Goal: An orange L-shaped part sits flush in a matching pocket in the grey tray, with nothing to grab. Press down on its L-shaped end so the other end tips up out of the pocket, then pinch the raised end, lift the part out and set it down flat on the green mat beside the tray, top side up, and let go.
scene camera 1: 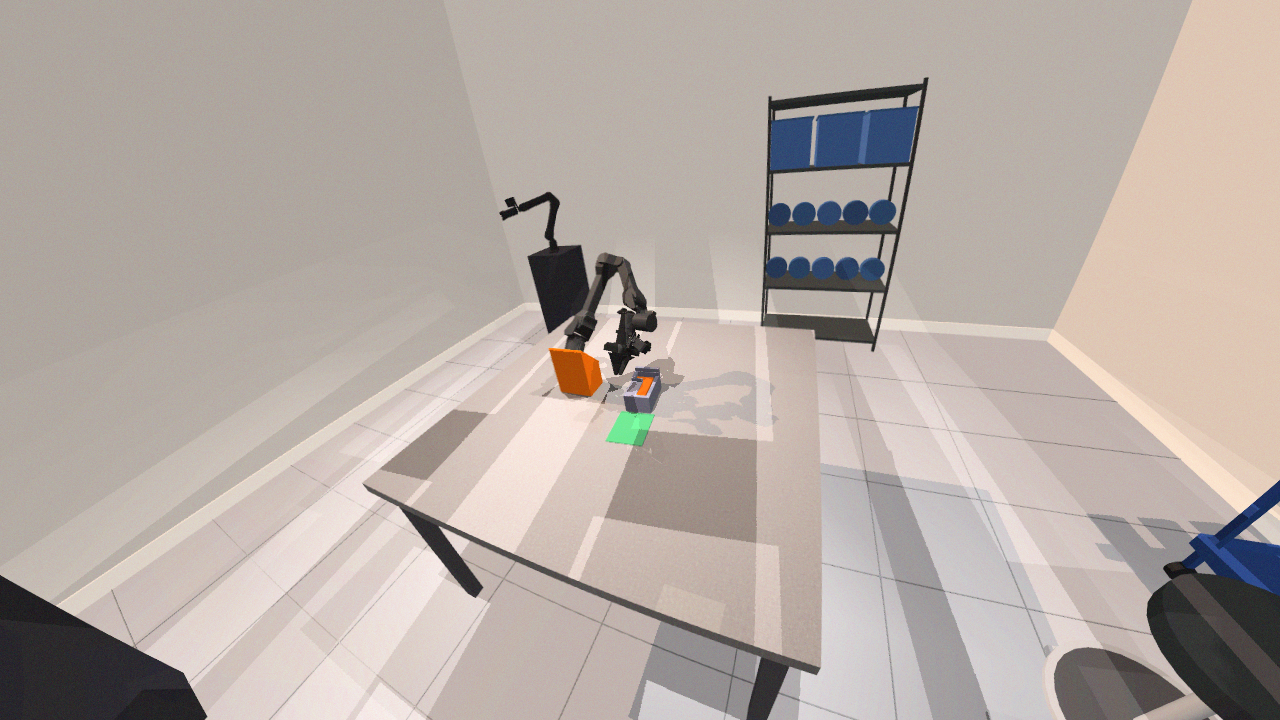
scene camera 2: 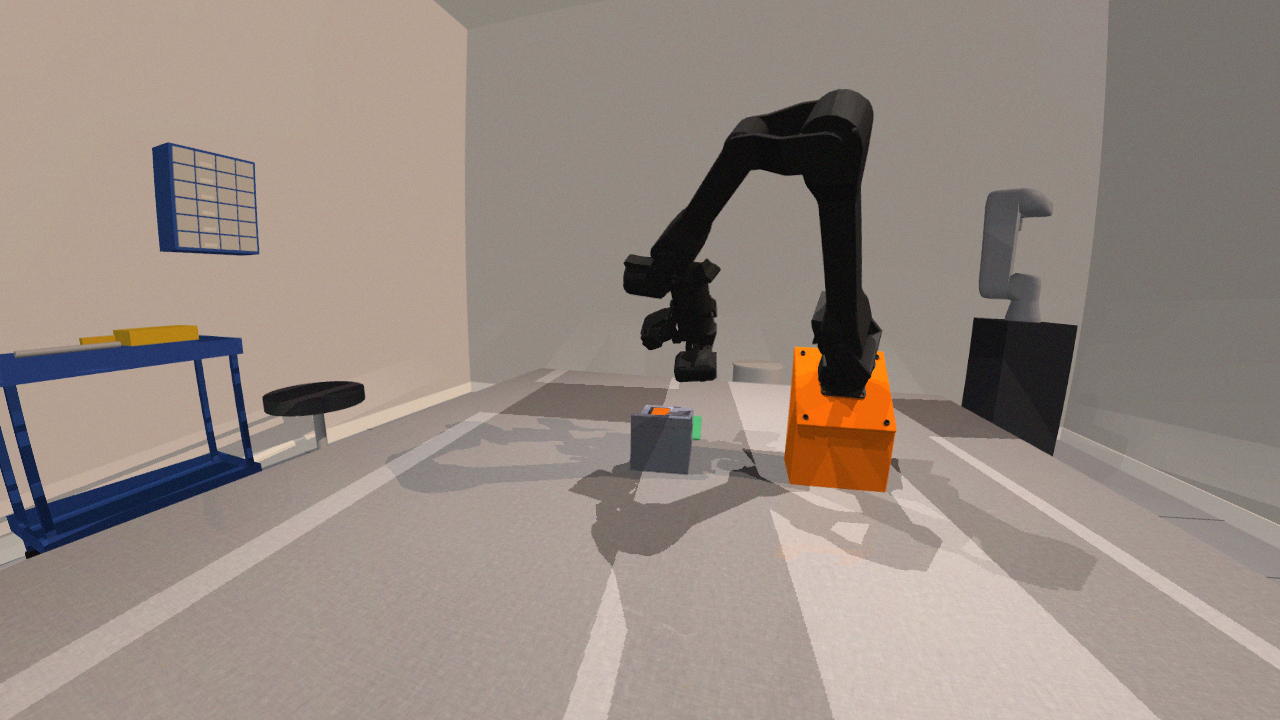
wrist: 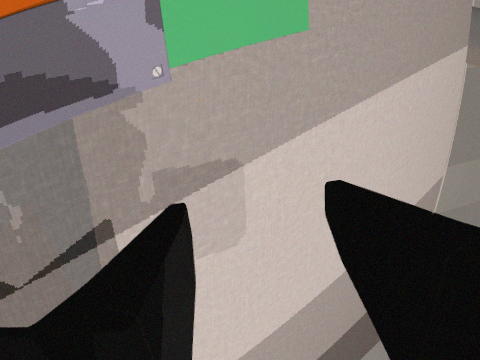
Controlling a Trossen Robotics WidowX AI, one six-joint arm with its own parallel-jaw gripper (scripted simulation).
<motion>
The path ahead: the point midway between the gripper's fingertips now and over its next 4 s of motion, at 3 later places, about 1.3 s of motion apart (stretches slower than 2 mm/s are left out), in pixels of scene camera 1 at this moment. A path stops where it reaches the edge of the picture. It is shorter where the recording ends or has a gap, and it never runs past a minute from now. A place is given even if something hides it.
The gripper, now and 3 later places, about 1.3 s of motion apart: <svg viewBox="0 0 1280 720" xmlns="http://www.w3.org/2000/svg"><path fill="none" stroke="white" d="M617 375L648 374L649 376L646 359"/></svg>
</motion>
